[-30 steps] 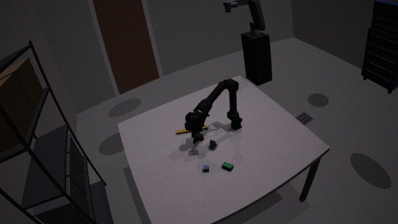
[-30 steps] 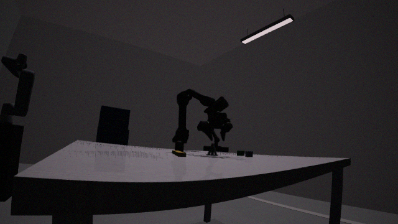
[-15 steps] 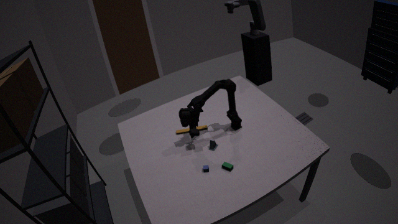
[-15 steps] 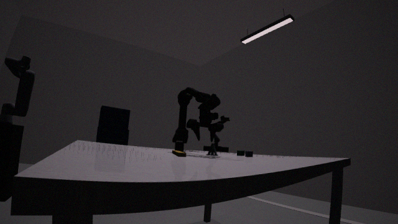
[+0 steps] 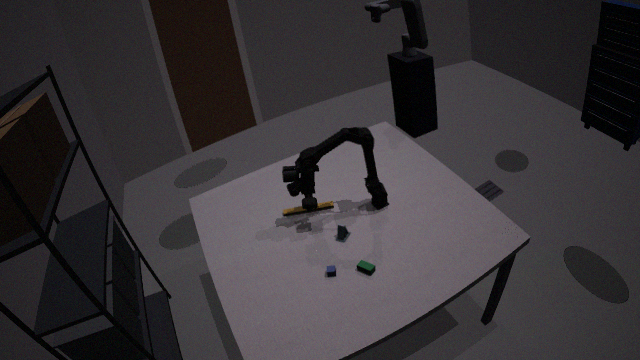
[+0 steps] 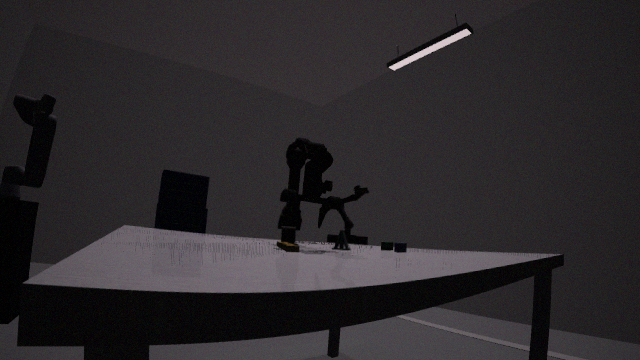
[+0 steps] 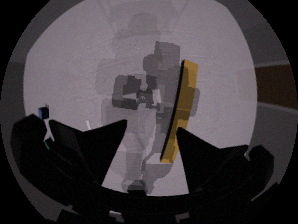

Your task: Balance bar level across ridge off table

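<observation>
My gripper tip is now 60 mm to the left of the yellow bar, 60 mm above it and 10 mm past it. Also, from my gripper tip: blue cube 350 mm to the left, 70 mm ahead, 60 mm below; green block 420 mm to the left, 60 mm below, 60 mm behind.
</observation>
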